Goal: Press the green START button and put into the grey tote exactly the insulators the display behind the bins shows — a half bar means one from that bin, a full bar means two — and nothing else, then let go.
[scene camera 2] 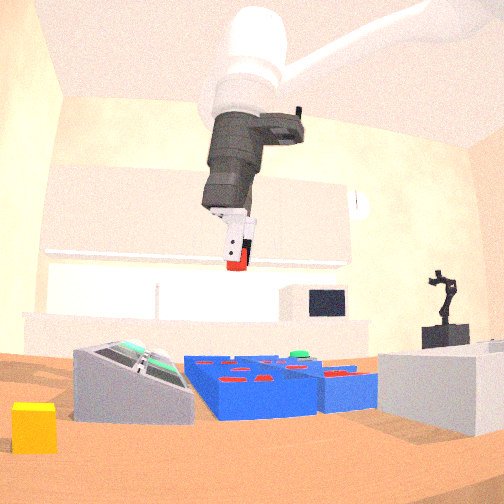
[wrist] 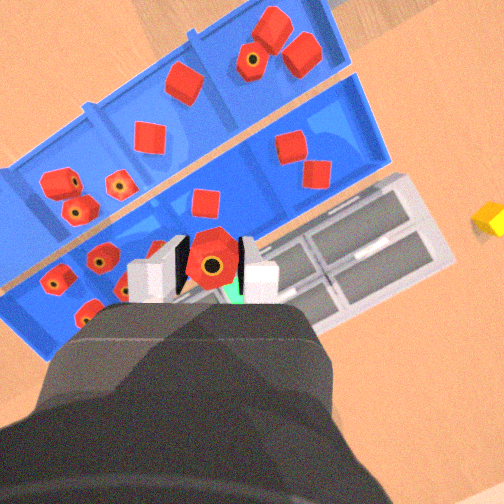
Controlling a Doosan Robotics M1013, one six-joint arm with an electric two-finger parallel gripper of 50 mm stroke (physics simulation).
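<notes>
My gripper (scene camera 2: 240,257) hangs high above the blue bins (scene camera 2: 275,385), shut on a red insulator (scene camera 2: 237,264). In the wrist view the insulator (wrist: 212,258) sits between the fingers (wrist: 211,267), its dark hole with a yellow ring facing the camera. Below it lie two rows of blue bins (wrist: 200,165) holding several red insulators. The grey display console (scene camera 2: 132,385) stands left of the bins; green bars show on its top, and a green strip shows just under the held insulator in the wrist view (wrist: 345,245). The green START button (scene camera 2: 299,354) is behind the bins. The grey tote (scene camera 2: 442,387) stands at the right.
A yellow block (scene camera 2: 34,427) sits at the front left of the table, also in the wrist view (wrist: 489,218). A small dark arm figure on a black base (scene camera 2: 445,320) stands far back right. A white counter with a dark screen (scene camera 2: 326,302) runs behind the table.
</notes>
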